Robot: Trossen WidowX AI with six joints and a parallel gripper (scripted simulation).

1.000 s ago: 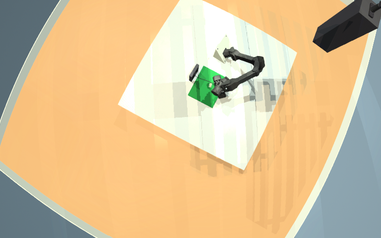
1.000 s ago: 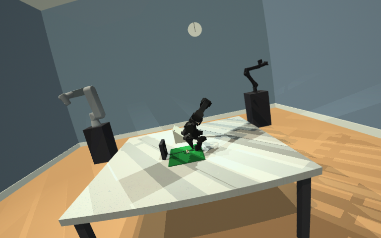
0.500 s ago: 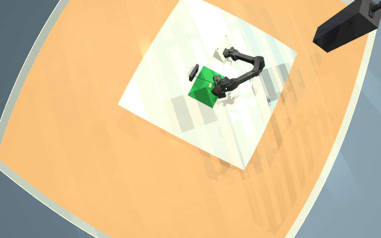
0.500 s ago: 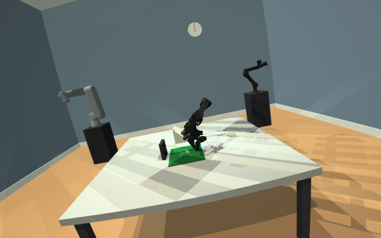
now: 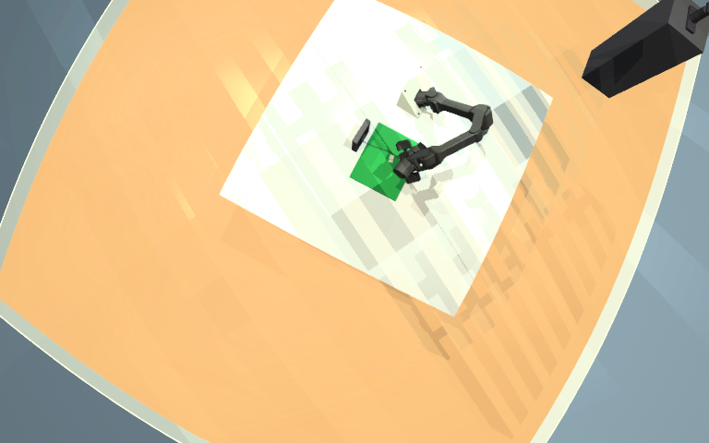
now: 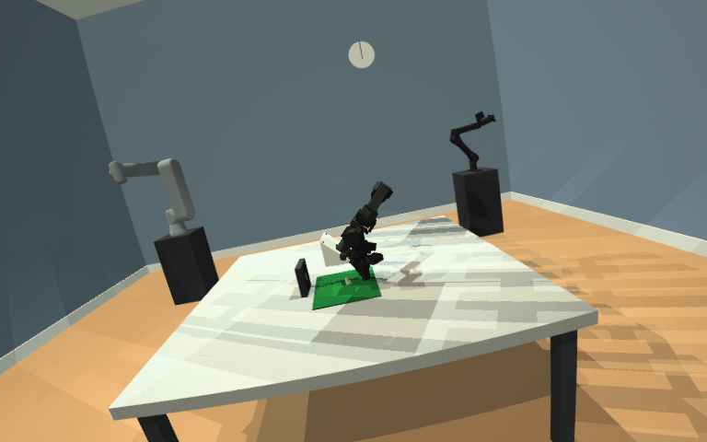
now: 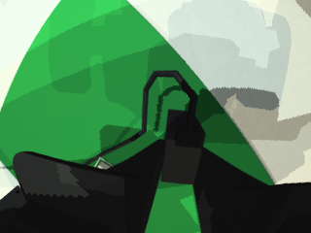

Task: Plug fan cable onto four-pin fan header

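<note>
Right now my gripper tip is 70 mm to the left of the white four-pin header, 20 mm above it and 10 mm past it. Also, from my gripper tip: green board: 80 mm to the right, 30 mm below, 10 mm ahead; black fan: 230 mm to the right, 40 mm above, 10 mm behind; fan plug: 10 mm to the left, 10 mm behind, 10 mm above.
</note>
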